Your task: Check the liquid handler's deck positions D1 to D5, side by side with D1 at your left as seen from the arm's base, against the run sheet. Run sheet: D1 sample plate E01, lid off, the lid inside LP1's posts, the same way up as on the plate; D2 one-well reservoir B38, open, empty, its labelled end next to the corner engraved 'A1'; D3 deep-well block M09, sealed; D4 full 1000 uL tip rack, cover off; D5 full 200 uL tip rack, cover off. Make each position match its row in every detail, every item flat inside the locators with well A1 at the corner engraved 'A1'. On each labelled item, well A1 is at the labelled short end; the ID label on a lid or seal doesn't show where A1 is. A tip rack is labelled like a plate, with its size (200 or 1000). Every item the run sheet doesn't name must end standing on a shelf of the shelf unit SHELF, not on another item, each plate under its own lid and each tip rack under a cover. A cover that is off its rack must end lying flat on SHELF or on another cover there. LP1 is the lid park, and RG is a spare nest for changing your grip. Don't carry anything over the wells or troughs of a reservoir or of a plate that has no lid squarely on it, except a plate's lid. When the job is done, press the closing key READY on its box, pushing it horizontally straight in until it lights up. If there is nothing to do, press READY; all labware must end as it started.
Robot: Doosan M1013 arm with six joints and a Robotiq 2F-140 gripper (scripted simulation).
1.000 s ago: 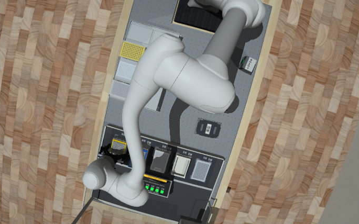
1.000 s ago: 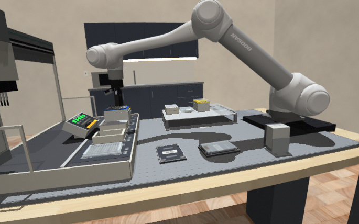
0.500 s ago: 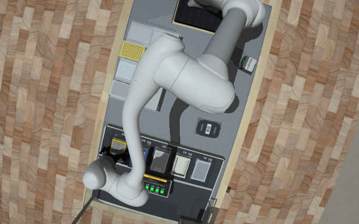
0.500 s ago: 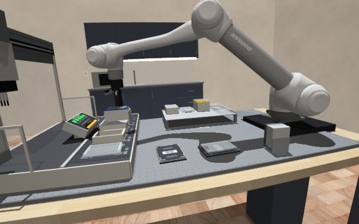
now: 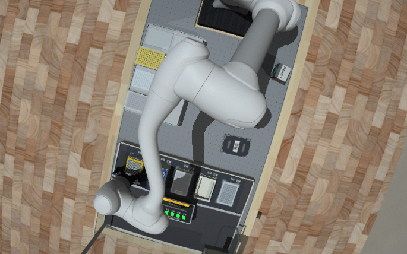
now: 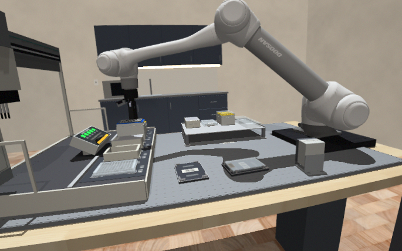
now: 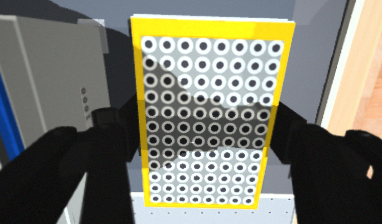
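Now: hand 120 mm to the right of the blue-framed tip rack and 30 mm below it. The rest, counted from my hand: cream reservoir: 20 mm ahead, 370 mm to the left, 30 mm below; yellow-framed tip rack: 10 mm behind, 10 mm above; clear sample plate: 30 mm ahead, 500 mm to the left, 30 mm below.
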